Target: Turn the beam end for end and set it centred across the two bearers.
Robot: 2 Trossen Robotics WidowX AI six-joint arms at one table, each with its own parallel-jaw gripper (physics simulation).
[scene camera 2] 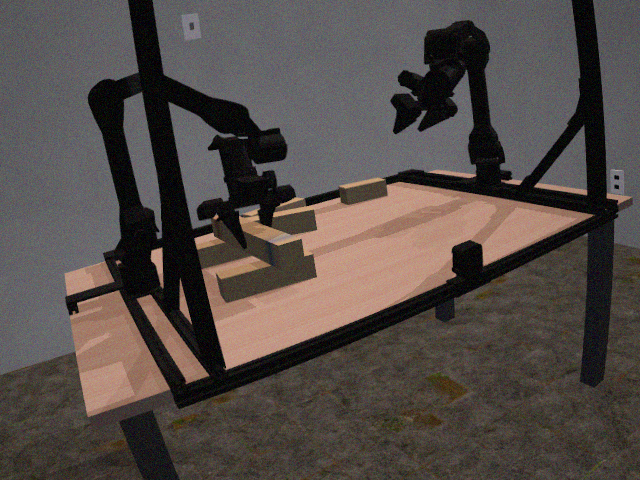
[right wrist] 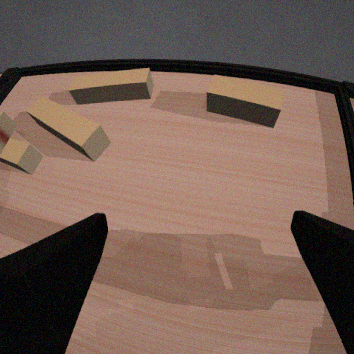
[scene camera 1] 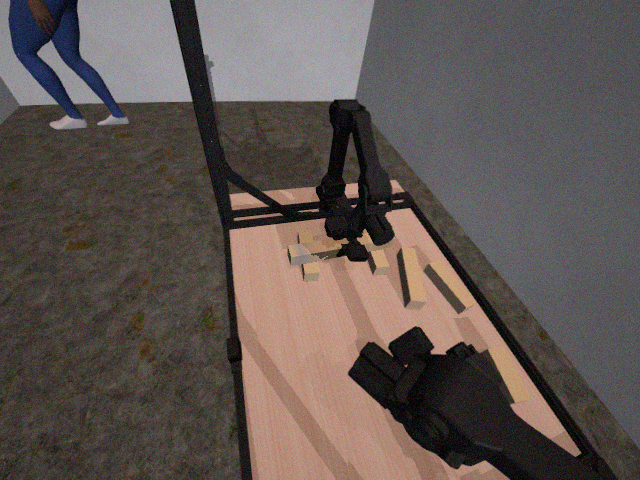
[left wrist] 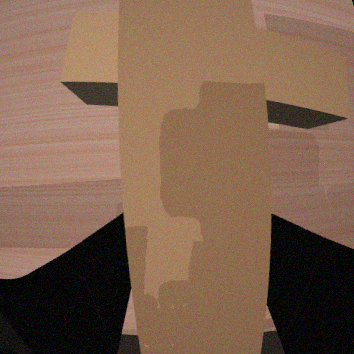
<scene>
My left gripper grips a long beam. My right gripper is open, with nothing in its grasp.
</scene>
